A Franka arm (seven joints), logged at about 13 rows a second.
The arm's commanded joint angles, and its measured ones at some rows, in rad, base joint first. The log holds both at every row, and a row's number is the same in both.
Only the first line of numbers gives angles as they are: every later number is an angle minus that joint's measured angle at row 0.
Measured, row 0:
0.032, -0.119, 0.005, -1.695, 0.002, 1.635, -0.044
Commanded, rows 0 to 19:
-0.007, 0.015, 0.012, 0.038, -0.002, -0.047, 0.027
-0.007, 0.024, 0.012, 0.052, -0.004, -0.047, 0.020
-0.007, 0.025, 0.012, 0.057, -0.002, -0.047, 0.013
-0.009, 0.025, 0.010, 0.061, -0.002, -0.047, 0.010
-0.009, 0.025, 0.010, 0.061, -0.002, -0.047, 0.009
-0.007, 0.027, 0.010, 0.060, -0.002, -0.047, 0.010
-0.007, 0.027, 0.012, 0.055, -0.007, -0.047, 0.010
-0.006, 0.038, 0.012, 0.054, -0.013, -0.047, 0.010
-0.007, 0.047, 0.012, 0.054, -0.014, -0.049, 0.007
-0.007, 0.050, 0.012, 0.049, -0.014, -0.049, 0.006
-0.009, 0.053, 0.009, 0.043, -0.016, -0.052, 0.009
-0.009, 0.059, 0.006, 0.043, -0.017, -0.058, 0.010
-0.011, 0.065, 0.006, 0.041, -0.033, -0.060, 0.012
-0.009, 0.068, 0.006, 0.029, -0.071, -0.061, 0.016
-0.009, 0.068, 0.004, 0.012, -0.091, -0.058, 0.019
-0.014, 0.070, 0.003, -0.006, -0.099, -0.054, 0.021
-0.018, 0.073, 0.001, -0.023, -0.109, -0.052, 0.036
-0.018, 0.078, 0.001, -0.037, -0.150, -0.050, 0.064
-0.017, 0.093, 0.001, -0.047, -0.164, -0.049, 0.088
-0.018, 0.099, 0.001, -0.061, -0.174, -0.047, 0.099
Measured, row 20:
-0.015, 0.089, -0.004, -0.042, -0.143, -0.045, 0.052
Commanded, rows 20 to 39:
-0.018, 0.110, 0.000, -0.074, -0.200, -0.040, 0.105
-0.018, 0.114, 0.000, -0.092, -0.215, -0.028, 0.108
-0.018, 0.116, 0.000, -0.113, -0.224, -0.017, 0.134
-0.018, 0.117, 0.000, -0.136, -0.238, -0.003, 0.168
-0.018, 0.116, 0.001, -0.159, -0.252, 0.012, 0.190
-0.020, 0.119, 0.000, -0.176, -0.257, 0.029, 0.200
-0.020, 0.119, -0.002, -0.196, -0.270, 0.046, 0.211
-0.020, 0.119, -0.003, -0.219, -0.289, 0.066, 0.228
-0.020, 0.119, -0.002, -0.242, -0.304, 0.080, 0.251
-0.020, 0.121, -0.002, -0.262, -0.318, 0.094, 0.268
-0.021, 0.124, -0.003, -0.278, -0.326, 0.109, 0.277
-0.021, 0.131, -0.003, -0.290, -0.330, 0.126, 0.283
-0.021, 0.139, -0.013, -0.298, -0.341, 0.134, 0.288
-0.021, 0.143, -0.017, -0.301, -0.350, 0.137, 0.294
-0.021, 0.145, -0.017, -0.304, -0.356, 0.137, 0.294
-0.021, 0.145, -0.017, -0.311, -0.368, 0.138, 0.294
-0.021, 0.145, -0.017, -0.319, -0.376, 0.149, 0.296
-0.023, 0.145, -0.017, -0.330, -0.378, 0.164, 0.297
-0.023, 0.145, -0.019, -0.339, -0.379, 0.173, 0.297
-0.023, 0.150, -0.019, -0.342, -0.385, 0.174, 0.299
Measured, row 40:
-0.019, 0.153, -0.020, -0.319, -0.353, 0.149, 0.269
